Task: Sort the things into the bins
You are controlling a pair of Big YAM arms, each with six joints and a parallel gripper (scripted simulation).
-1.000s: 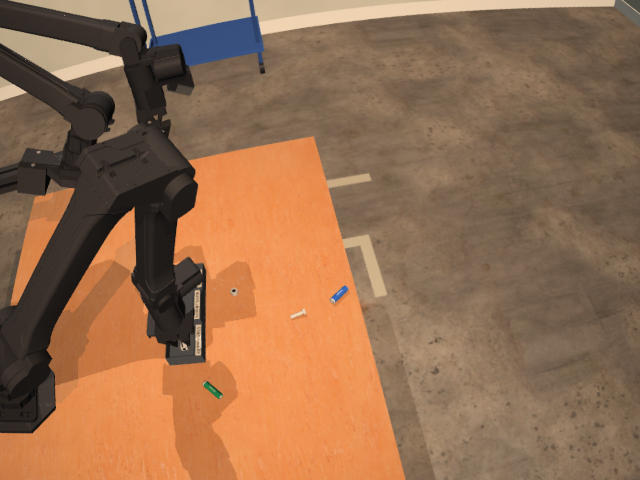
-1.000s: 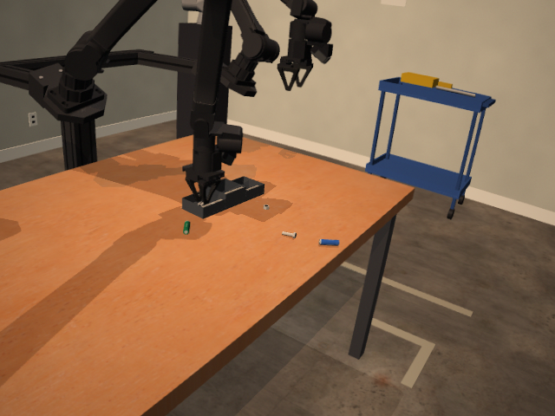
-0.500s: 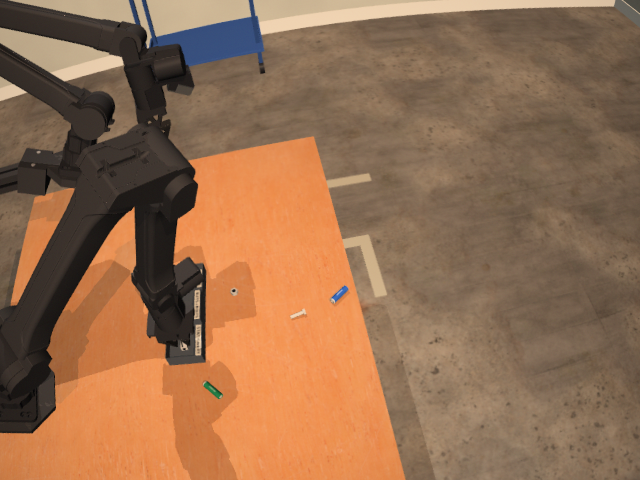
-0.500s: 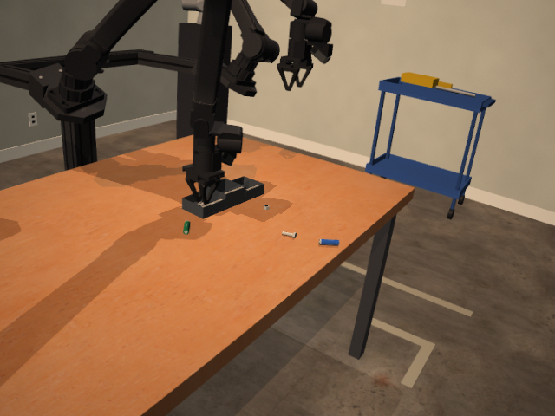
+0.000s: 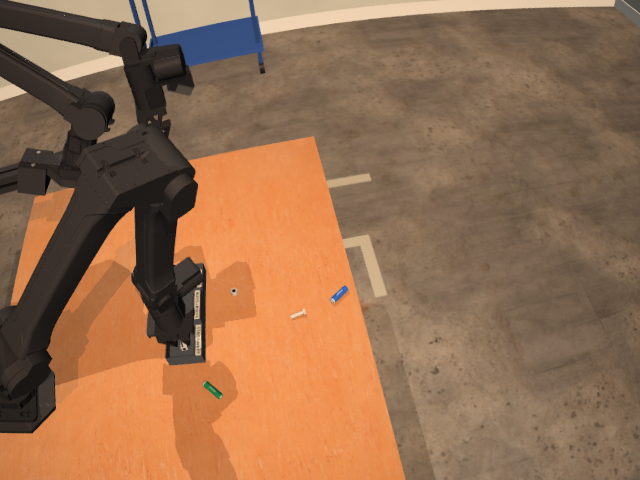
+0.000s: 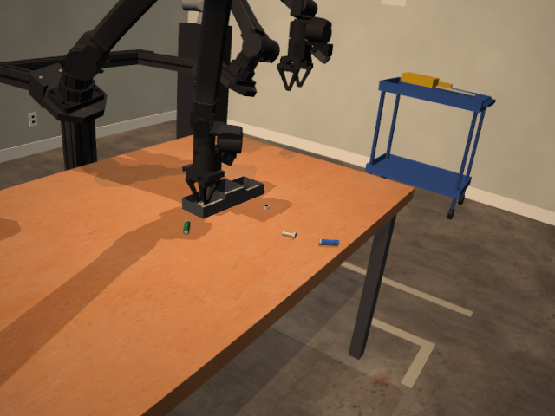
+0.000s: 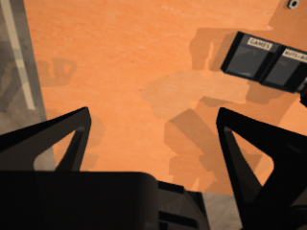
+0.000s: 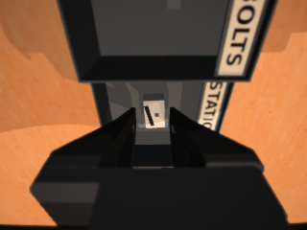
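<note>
Right now the pencil sharpener is 10 mm below my right hand. The rest, counted from my right hand: bolt 260 mm ahead, 70 mm to the left, 20 mm below; green battery 110 mm to the right, 70 mm ahead, 20 mm below; nut 140 mm to the left, 110 mm ahead, 20 mm below.
</note>
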